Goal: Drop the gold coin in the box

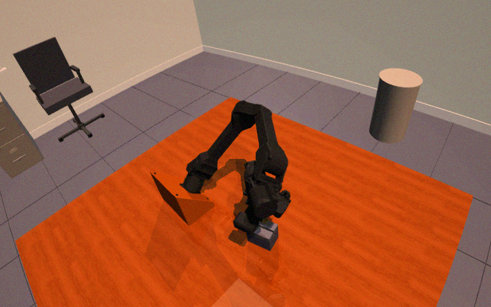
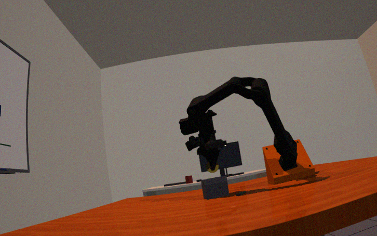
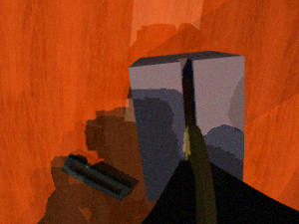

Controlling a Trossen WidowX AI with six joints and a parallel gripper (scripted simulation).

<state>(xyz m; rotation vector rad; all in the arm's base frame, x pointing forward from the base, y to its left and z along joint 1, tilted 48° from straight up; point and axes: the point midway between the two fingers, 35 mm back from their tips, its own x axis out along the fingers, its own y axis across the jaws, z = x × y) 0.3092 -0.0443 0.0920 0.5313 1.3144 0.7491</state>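
My gripper tip is now 10 mm below the gold coin.
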